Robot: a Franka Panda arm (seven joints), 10 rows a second.
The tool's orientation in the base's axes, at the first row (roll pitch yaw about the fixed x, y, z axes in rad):
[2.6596 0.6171 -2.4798]
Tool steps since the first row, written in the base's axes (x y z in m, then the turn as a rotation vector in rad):
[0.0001 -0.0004 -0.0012 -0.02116 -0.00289 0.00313]
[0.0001 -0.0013 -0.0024 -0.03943 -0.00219 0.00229]
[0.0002 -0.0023 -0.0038 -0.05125 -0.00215 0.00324]
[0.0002 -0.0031 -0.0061 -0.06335 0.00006 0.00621]
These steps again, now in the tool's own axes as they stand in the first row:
[0.0008 -0.0007 0.0006 0.01325 0.01564 -0.00676]
[0.0020 -0.0017 0.0009 0.02514 0.02951 -0.00786]
[0.0032 -0.0028 0.0012 0.03218 0.03883 -0.00994]
[0.0050 -0.0041 0.0023 0.03714 0.05028 -0.01203]

